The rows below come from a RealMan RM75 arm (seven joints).
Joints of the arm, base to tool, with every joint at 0 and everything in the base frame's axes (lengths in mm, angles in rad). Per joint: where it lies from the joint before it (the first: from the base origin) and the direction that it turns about. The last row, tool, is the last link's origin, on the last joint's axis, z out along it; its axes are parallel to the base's.
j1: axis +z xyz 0 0 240.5
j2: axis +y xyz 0 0 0
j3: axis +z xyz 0 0 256
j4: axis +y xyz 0 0 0
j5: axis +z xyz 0 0 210
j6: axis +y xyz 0 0 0
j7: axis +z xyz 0 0 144
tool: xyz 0 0 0
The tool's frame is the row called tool.
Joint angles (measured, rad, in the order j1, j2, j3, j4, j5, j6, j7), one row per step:
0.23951 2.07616 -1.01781 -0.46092 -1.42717 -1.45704 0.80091
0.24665 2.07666 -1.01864 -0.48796 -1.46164 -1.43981 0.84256
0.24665 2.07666 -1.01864 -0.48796 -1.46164 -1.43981 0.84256
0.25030 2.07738 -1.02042 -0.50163 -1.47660 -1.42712 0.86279
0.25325 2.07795 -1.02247 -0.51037 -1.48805 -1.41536 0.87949
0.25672 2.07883 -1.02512 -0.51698 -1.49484 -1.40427 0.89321
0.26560 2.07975 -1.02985 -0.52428 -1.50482 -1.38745 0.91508
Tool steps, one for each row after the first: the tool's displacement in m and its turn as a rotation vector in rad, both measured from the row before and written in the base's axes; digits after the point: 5 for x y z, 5 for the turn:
-0.00111 0.00429 -0.00021 -0.02791 -0.01871 -0.00547
0.00000 0.00000 0.00000 0.00000 0.00000 0.00000
-0.00039 0.00260 -0.00023 -0.01107 -0.01126 -0.00527
0.00002 0.00191 -0.00053 -0.00939 -0.00883 -0.00726
-0.00034 0.00206 -0.00055 -0.00616 -0.00618 -0.00646
-0.00119 0.00387 -0.00113 -0.01095 -0.00819 -0.00876

